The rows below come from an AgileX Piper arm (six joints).
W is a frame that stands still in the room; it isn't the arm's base.
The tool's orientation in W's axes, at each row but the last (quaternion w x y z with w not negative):
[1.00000, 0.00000, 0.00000, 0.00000]
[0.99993, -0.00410, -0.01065, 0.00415]
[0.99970, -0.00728, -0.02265, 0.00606]
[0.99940, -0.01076, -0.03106, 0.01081]
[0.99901, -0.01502, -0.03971, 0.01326]
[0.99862, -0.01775, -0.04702, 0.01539]
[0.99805, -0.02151, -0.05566, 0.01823]
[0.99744, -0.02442, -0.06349, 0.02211]
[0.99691, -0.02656, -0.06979, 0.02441]
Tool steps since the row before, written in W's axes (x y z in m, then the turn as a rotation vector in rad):
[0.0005, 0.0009, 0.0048, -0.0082, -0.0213, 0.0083]
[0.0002, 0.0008, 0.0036, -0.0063, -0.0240, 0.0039]
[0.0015, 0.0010, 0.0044, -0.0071, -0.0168, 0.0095]
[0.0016, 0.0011, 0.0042, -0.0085, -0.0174, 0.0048]
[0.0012, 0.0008, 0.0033, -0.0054, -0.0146, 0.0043]
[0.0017, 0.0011, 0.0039, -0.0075, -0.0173, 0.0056]
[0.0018, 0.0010, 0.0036, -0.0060, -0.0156, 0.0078]
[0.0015, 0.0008, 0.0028, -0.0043, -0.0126, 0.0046]
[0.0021, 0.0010, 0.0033, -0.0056, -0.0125, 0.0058]
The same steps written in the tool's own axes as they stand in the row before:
[0.0005, 0.0009, 0.0048, -0.0082, -0.0213, 0.0083]
[0.0003, 0.0008, 0.0036, -0.0064, -0.0240, 0.0038]
[0.0017, 0.0009, 0.0043, -0.0069, -0.0169, 0.0096]
[0.0019, 0.0010, 0.0041, -0.0086, -0.0173, 0.0050]
[0.0015, 0.0007, 0.0032, -0.0054, -0.0146, 0.0043]
[0.0021, 0.0009, 0.0038, -0.0075, -0.0173, 0.0057]
[0.0022, 0.0008, 0.0034, -0.0057, -0.0157, 0.0078]
[0.0019, 0.0006, 0.0026, -0.0043, -0.0126, 0.0045]
[0.0026, 0.0007, 0.0030, -0.0054, -0.0125, 0.0059]

